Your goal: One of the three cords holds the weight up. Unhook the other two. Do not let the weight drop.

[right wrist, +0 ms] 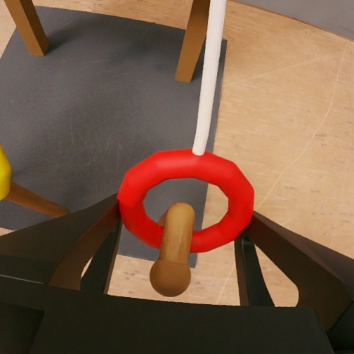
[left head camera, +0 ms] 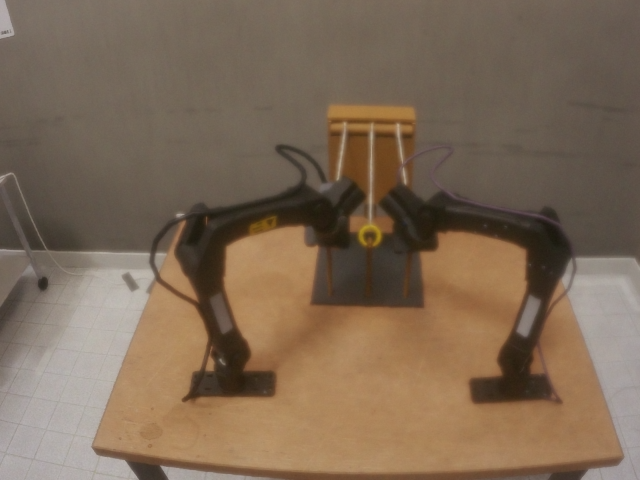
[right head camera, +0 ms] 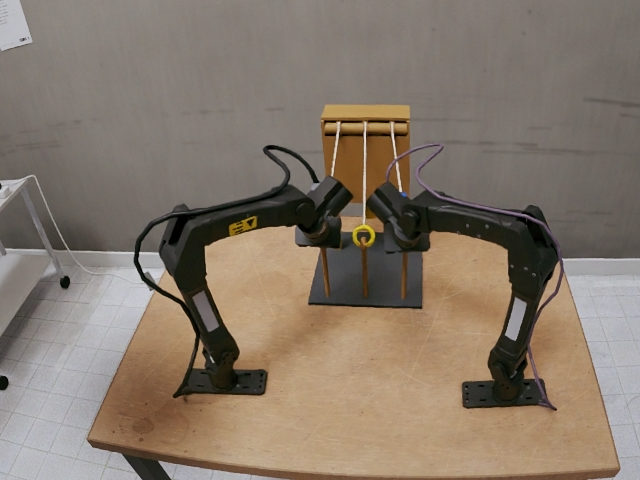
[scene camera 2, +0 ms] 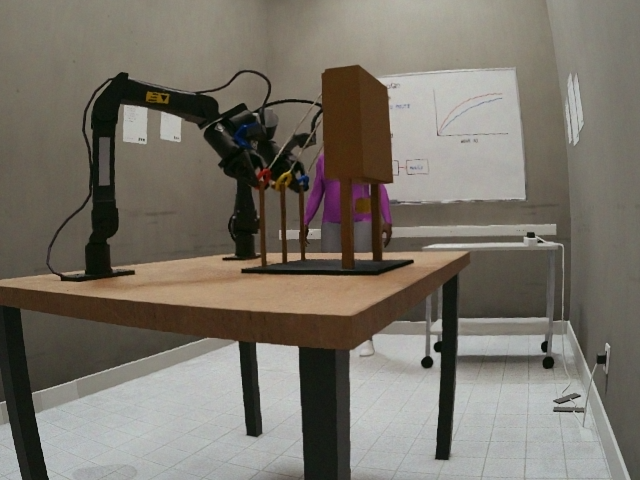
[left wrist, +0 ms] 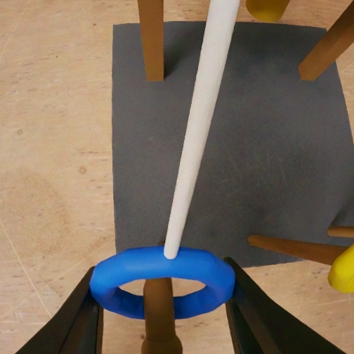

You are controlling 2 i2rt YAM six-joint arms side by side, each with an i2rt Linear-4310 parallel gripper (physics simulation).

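Places are measured from the left arm's base along level axes (x ahead, y left, z up), in millimetres.
Pixels of known places: left gripper, fingertip midpoint: [scene camera 2: 303,189]; right gripper, fingertip midpoint: [scene camera 2: 262,186]; left arm's base, link origin: [left head camera: 232,385] [right head camera: 224,382] [scene camera 2: 245,258]; right arm's base, link origin: [left head camera: 510,389] [right head camera: 504,394] [scene camera 2: 99,277].
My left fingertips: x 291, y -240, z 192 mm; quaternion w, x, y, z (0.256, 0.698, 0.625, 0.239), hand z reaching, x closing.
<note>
Ahead of a thing's pixels: the offset from my left fingertips to its top centre. "pt": to the spot under its first point. Level surfaces: height alone.
My left gripper [left wrist: 161,271] is shut on the blue ring @[dx -4, dy +0, dz +38 mm] [left wrist: 200,265] [scene camera 2: 305,179], its fingers against both sides. A peg still passes through that ring. My right gripper [right wrist: 181,210] is shut on the red ring @[dx -25, dy -197, dz +38 mm] [right wrist: 241,195] [scene camera 2: 265,173], also with its peg through it. The yellow ring @[dx -15, dy -97, dz +38 mm] [left head camera: 360,235] [right head camera: 354,235] [left wrist: 345,270] is around the middle peg [right head camera: 364,273], untouched. White cords run from the blue ring [left wrist: 197,125], the red ring [right wrist: 209,80] and the yellow ring @[pt dx +76, dy -106, dz +143 mm] [right head camera: 364,170] up to the wooden box. The yellow weight @[dx +184, dy -119, dz -35 mm] [scene camera 2: 363,206] [left wrist: 267,9] hangs below the box.
The tall wooden box [scene camera 2: 343,124] [right head camera: 366,112] stands on legs at the back of the dark base plate @[pt dx -5, dy -33, dz -183 mm] [right head camera: 341,294] [left wrist: 145,150]. Both forearms reach inward over the wooden table @[dz -192 mm] [right head camera: 320,403]. A person in purple [scene camera 2: 330,198] stands beyond the table in scene camera 2.
</note>
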